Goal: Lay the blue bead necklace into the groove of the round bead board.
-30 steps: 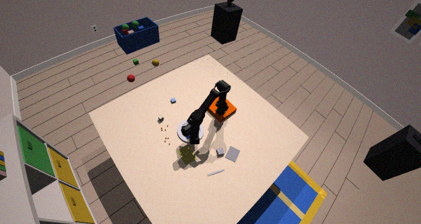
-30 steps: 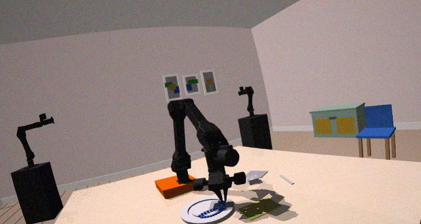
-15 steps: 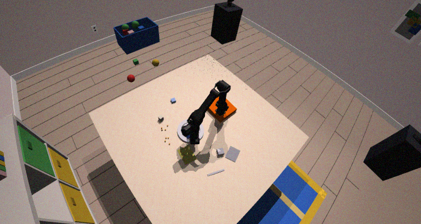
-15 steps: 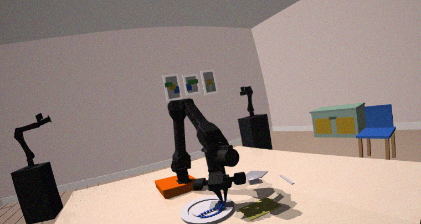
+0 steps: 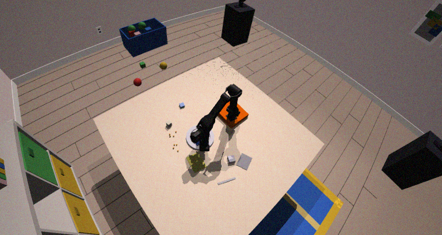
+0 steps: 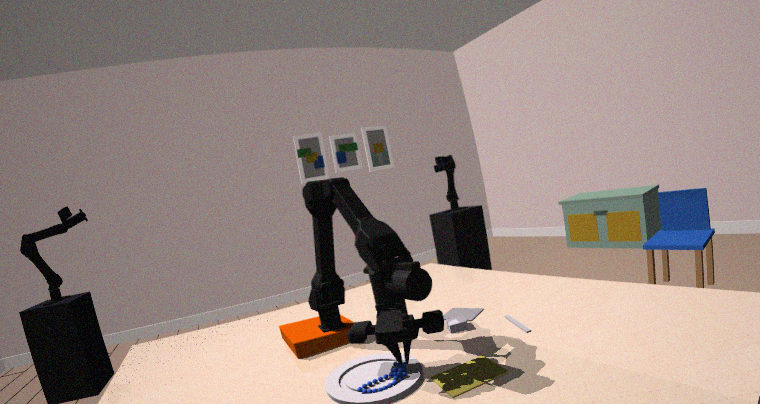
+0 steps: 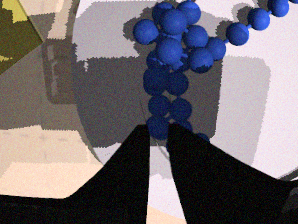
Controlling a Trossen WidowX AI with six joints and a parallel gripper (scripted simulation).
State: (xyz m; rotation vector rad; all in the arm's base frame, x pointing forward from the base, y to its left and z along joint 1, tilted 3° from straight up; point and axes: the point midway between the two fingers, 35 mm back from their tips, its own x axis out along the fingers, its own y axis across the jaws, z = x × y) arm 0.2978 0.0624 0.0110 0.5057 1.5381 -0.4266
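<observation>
Right now the round bead board is 20 mm behind my gripper tip, 70 mm to the right of it and 10 mm below it. The rest, counted from my gripper tip: yellow sheet 110 mm ahead, 80 mm to the left, 20 mm below; then thin grey bar 20 mm ahead, 290 mm to the left, 20 mm below; then small grey block 90 mm behind, 200 mm to the left, 10 mm below.
</observation>
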